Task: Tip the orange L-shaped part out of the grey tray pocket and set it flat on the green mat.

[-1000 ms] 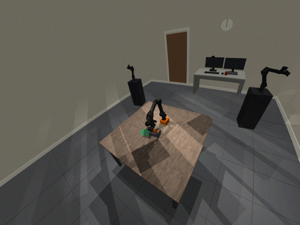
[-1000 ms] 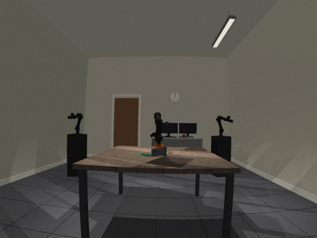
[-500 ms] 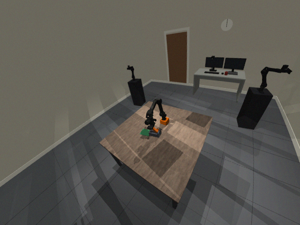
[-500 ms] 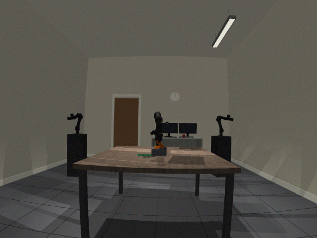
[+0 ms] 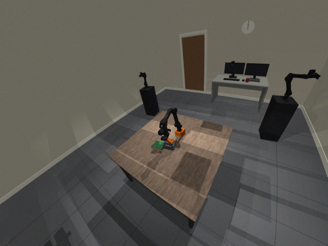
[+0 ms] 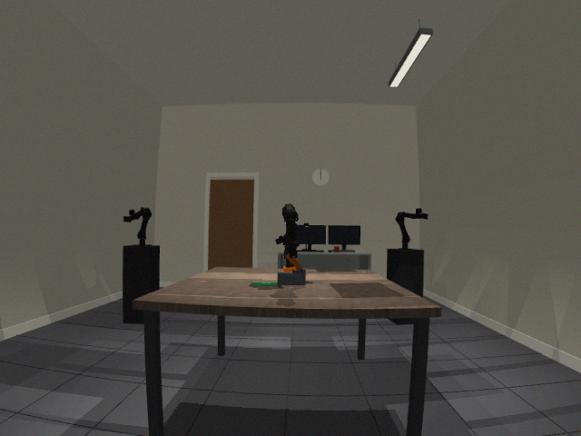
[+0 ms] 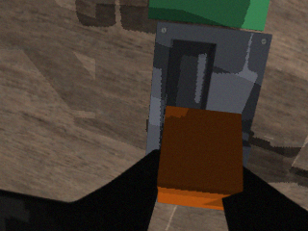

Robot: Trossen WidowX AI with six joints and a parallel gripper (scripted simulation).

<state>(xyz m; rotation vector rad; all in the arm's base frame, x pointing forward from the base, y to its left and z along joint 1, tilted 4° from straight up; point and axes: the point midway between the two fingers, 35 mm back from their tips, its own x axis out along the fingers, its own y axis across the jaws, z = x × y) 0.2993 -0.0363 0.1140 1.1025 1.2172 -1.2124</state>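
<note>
Right now the green mat is 1 cm behind my gripper tip, 15 cm to the right of it and 17 cm below it. The rest, counted from my gripper tip: orange L-shaped part (2 cm behind, 3 cm to the left, 3 cm below).
</note>
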